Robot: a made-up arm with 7 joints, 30 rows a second.
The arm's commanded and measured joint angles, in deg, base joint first. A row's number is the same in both.
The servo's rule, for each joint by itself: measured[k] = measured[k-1] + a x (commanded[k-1-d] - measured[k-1]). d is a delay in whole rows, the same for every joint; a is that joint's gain. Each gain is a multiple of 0.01, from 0.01 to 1. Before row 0 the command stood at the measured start. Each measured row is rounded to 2 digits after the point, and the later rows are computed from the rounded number. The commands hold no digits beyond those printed.
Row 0, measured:
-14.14 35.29 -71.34 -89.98 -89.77 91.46 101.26
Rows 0 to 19, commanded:
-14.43 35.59 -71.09 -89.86 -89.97 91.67 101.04
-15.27 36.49 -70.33 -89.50 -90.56 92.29 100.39
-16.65 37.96 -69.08 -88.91 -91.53 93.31 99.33
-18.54 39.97 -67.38 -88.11 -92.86 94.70 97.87
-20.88 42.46 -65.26 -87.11 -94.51 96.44 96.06
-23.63 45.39 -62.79 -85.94 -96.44 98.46 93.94
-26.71 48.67 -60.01 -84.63 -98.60 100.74 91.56
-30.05 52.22 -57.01 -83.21 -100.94 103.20 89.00
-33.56 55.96 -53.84 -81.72 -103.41 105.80 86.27
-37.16 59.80 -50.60 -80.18 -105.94 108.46 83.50
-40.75 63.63 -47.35 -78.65 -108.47 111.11 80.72
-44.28 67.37 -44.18 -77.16 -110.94 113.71 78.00
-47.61 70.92 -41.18 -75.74 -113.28 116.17 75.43
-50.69 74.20 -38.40 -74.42 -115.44 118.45 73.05
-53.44 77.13 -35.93 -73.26 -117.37 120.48 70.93
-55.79 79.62 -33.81 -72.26 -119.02 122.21 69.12
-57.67 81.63 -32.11 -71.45 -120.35 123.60 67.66
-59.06 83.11 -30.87 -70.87 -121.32 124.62 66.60
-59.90 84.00 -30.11 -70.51 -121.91 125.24 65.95
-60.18 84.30 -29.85 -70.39 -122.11 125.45 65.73
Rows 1 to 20, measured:
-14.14 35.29 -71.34 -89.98 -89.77 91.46 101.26
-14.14 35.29 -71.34 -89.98 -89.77 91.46 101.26
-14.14 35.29 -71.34 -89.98 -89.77 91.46 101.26
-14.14 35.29 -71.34 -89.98 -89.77 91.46 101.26
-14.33 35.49 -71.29 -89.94 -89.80 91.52 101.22
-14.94 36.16 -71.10 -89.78 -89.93 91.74 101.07
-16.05 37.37 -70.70 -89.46 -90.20 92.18 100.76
-17.67 39.11 -70.04 -88.96 -90.65 92.89 100.24
-19.76 41.35 -69.08 -88.28 -91.31 93.88 99.49
-22.28 44.06 -67.82 -87.41 -92.18 95.16 98.49
-25.16 47.15 -66.26 -86.38 -93.27 96.72 97.24
-28.34 50.55 -64.41 -85.21 -94.57 98.53 95.76
-31.73 54.17 -62.30 -83.92 -96.07 100.57 94.05
-35.26 57.94 -59.96 -82.54 -97.75 102.78 92.15
-38.83 61.75 -57.44 -81.10 -99.57 105.11 90.09
-42.37 65.52 -54.79 -79.64 -101.50 107.52 87.91
-45.78 69.14 -52.07 -78.20 -103.50 109.94 85.66
-48.97 72.53 -49.34 -76.80 -105.53 112.32 83.39
-51.88 75.61 -46.66 -75.49 -107.54 114.60 81.15
-54.42 78.30 -44.09 -74.29 -109.49 116.73 78.98
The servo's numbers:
d 4
a 0.65 0.67 0.20 0.37 0.17 0.28 0.18

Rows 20 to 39, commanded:
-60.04 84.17 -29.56 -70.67 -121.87 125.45 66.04
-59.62 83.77 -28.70 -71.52 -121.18 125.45 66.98
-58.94 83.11 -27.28 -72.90 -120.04 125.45 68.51
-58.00 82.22 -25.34 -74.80 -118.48 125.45 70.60
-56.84 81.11 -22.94 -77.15 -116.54 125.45 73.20
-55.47 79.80 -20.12 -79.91 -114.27 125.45 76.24
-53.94 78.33 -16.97 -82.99 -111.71 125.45 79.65
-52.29 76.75 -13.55 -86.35 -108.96 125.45 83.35
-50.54 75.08 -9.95 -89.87 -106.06 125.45 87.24
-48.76 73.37 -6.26 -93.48 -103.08 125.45 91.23
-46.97 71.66 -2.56 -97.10 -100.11 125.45 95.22
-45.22 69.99 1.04 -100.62 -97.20 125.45 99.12
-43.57 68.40 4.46 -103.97 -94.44 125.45 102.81
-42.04 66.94 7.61 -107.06 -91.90 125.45 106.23
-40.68 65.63 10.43 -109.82 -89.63 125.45 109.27
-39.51 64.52 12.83 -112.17 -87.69 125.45 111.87
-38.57 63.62 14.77 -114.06 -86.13 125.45 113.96
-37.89 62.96 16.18 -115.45 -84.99 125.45 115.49
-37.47 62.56 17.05 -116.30 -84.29 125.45 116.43
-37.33 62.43 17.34 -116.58 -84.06 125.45 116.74
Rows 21 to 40, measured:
-56.53 80.53 -41.69 -73.24 -111.34 118.65 76.94
-58.17 82.26 -39.53 -72.36 -113.04 120.32 75.08
-59.29 83.43 -37.65 -71.68 -114.55 121.70 73.44
-59.87 84.01 -36.09 -71.20 -115.84 122.75 72.05
-59.98 84.12 -34.78 -71.00 -116.87 123.51 70.97
-59.75 83.89 -33.56 -71.19 -117.60 124.05 70.25
-59.22 83.37 -32.30 -71.82 -118.01 124.44 69.94
-58.43 82.60 -30.91 -72.92 -118.09 124.72 70.06
-57.40 81.60 -29.32 -74.49 -117.83 124.92 70.63
-56.15 80.39 -27.48 -76.50 -117.22 125.07 71.64
-54.71 79.01 -25.38 -78.90 -116.28 125.18 73.08
-53.14 77.50 -23.01 -81.66 -115.04 125.26 74.93
-51.45 75.88 -20.40 -84.70 -113.51 125.31 77.15
-49.70 74.20 -17.57 -87.95 -111.74 125.35 79.68
-47.93 72.50 -14.57 -91.34 -109.76 125.38 82.48
-46.17 70.82 -11.45 -94.77 -107.62 125.40 85.48
-44.48 69.20 -8.27 -98.17 -105.38 125.41 88.60
-42.89 67.69 -5.09 -101.46 -103.09 125.42 91.77
-41.45 66.31 -1.99 -104.55 -100.80 125.43 94.92
-40.19 65.11 0.97 -107.37 -98.57 125.44 97.97

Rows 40 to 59, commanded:
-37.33 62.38 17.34 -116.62 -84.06 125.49 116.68
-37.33 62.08 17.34 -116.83 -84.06 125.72 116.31
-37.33 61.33 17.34 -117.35 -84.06 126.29 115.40
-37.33 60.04 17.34 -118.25 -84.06 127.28 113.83
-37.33 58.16 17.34 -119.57 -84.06 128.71 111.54
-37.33 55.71 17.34 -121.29 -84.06 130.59 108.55
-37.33 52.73 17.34 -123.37 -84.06 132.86 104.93
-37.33 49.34 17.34 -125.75 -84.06 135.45 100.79
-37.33 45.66 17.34 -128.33 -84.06 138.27 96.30
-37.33 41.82 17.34 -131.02 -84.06 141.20 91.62
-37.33 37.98 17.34 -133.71 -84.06 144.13 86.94
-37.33 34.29 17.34 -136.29 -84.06 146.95 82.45
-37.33 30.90 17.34 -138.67 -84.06 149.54 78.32
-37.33 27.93 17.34 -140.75 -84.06 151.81 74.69
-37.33 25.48 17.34 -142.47 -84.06 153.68 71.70
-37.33 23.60 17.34 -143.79 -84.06 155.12 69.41
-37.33 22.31 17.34 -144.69 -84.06 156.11 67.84
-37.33 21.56 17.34 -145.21 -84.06 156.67 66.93
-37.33 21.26 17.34 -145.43 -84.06 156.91 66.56
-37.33 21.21 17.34 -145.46 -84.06 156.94 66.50
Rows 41 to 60, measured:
-39.14 64.11 3.73 -109.85 -96.46 125.44 100.85
-38.33 63.34 6.22 -111.92 -94.51 125.44 103.49
-37.77 62.82 8.39 -113.54 -92.77 125.44 105.82
-37.48 62.56 10.18 -114.66 -91.29 125.44 107.79
-37.38 62.44 11.61 -115.39 -90.06 125.45 109.39
-37.35 62.20 12.76 -115.92 -89.04 125.53 110.64
-37.34 61.62 13.68 -116.45 -88.19 125.74 111.50
-37.33 60.56 14.41 -117.12 -87.49 126.17 111.92
-37.33 58.95 15.00 -118.03 -86.91 126.88 111.85
-37.33 56.78 15.47 -119.24 -86.43 127.92 111.26
-37.33 54.07 15.84 -120.77 -86.03 129.30 110.12
-37.33 50.90 16.14 -122.61 -85.70 131.02 108.44
-37.33 47.39 16.38 -124.73 -85.42 133.05 106.25
-37.33 43.66 16.57 -127.06 -85.19 135.33 103.62
-37.33 39.85 16.72 -129.52 -85.00 137.79 100.62
-37.33 36.12 16.84 -132.02 -84.84 140.35 97.35
-37.33 32.62 16.94 -134.48 -84.71 142.92 93.92
-37.33 29.48 17.02 -136.80 -84.60 145.41 90.46
-37.33 26.80 17.08 -138.90 -84.51 147.73 87.08
-37.33 24.66 17.13 -140.71 -84.43 149.80 83.90

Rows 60 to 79, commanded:
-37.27 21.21 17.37 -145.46 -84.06 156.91 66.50
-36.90 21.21 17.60 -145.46 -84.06 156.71 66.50
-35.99 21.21 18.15 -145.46 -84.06 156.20 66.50
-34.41 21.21 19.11 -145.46 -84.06 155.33 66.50
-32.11 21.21 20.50 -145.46 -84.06 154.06 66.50
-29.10 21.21 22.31 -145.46 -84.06 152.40 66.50
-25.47 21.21 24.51 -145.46 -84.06 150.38 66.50
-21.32 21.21 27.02 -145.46 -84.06 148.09 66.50
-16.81 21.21 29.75 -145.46 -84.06 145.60 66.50
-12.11 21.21 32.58 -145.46 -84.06 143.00 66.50
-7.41 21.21 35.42 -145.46 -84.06 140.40 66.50
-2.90 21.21 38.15 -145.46 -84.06 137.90 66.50
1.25 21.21 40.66 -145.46 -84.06 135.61 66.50
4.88 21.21 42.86 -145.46 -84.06 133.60 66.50
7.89 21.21 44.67 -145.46 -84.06 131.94 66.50
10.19 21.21 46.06 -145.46 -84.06 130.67 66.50
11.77 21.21 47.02 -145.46 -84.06 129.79 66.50
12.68 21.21 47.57 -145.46 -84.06 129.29 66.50
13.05 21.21 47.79 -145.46 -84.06 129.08 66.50
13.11 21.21 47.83 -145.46 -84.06 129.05 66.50
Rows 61 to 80, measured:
-37.33 23.09 17.17 -142.18 -84.37 151.57 81.01
-37.33 22.06 17.20 -143.30 -84.32 153.00 78.48
-37.33 21.52 17.23 -144.09 -84.28 154.09 76.33
-37.33 21.31 17.25 -144.60 -84.24 154.89 74.56
-37.29 21.24 17.27 -144.92 -84.21 155.46 73.11
-37.04 21.22 17.34 -145.12 -84.18 155.81 71.92
-36.36 21.21 17.50 -145.25 -84.16 155.92 70.94
-35.09 21.21 17.82 -145.33 -84.14 155.75 70.14
-33.15 21.21 18.36 -145.38 -84.13 155.28 69.48
-30.52 21.21 19.15 -145.41 -84.12 154.47 68.94
-27.24 21.21 20.22 -145.43 -84.11 153.32 68.50
-23.39 21.21 21.58 -145.44 -84.10 151.86 68.14
-19.11 21.21 23.21 -145.45 -84.09 150.11 67.84
-14.56 21.21 25.08 -145.45 -84.08 148.12 67.60
-9.91 21.21 27.15 -145.45 -84.08 145.96 67.40
-5.35 21.21 29.35 -145.45 -84.08 143.70 67.24
-1.06 21.21 31.61 -145.45 -84.08 141.43 67.11
2.80 21.21 33.86 -145.45 -84.08 139.24 67.00
6.11 21.21 36.02 -145.45 -84.08 137.20 66.91
8.76 21.21 38.03 -145.45 -84.08 135.37 66.84

